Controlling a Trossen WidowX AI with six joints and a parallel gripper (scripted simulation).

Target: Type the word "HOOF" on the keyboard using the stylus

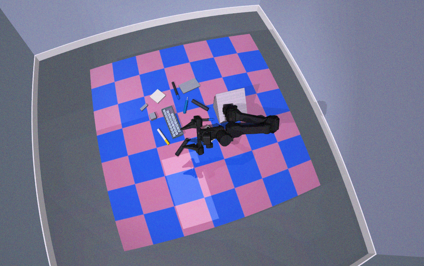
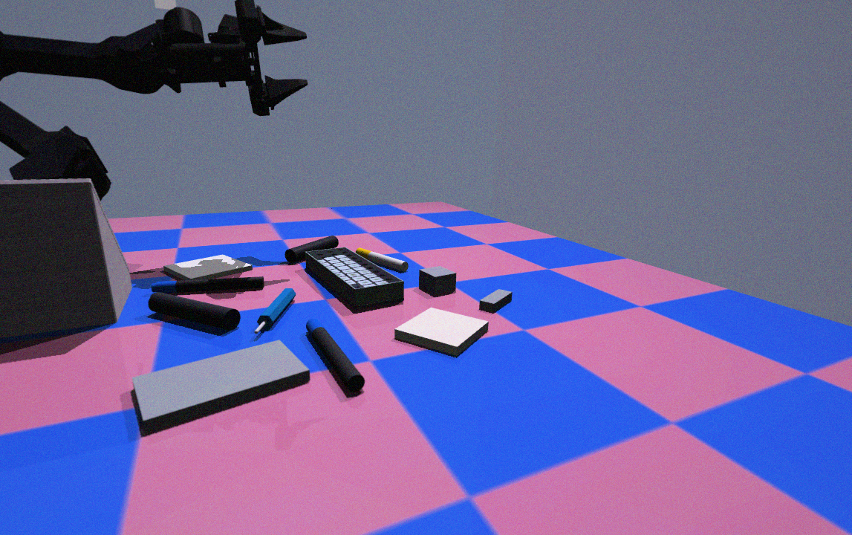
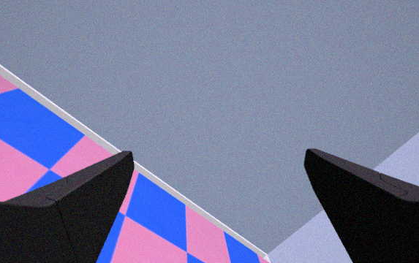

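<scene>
Right now my gripper tip is 360 mm to the left of the blue stylus, 320 mm above it and 100 mm past it. The rest, counted from my gripper tip: white pad (440 mm to the right, 320 mm below, 80 mm ahead); then stylus tip (390 mm to the right, 320 mm below, 110 mm behind); then white-and-yellow marker (320 mm below, 140 mm to the right, 80 mm ahead).
</scene>
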